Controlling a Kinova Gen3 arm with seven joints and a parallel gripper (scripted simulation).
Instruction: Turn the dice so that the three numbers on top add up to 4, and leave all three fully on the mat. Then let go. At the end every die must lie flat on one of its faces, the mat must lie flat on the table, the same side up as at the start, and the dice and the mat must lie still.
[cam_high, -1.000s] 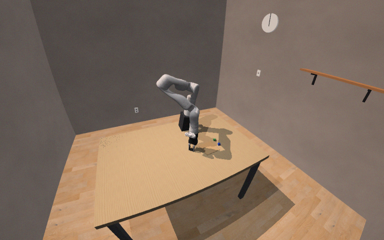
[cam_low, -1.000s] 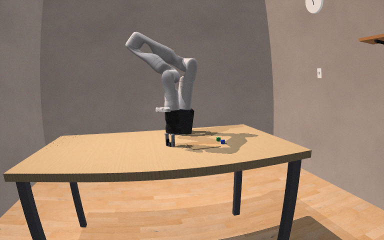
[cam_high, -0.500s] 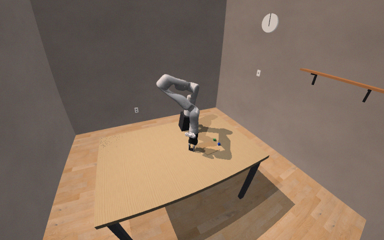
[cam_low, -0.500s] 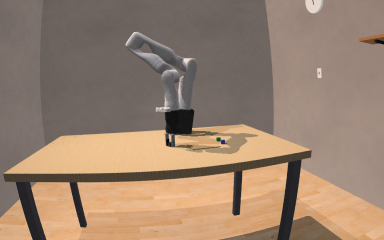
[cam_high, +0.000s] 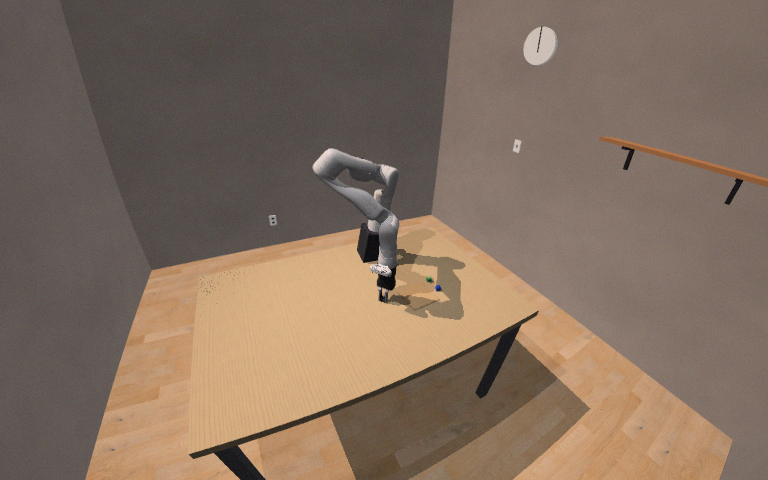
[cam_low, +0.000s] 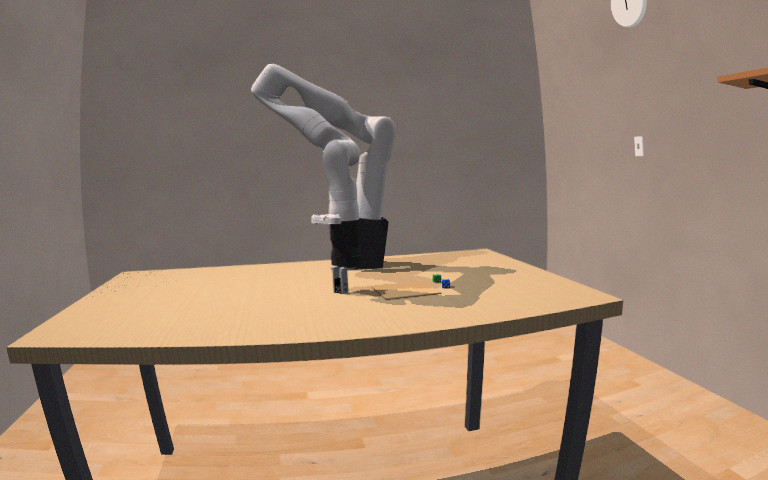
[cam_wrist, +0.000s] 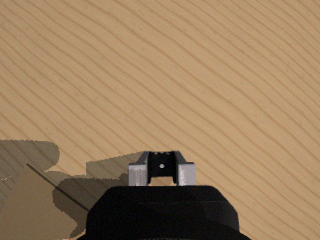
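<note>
Now: the black die 1 cm below my hand. The rest, counted from my hand: tan mat: 5 cm ahead, 15 cm to the left, 2 cm below; blue die: 7 cm ahead, 26 cm to the left, 1 cm below; green die: 1 cm behind, 27 cm to the left, 1 cm below.
</note>
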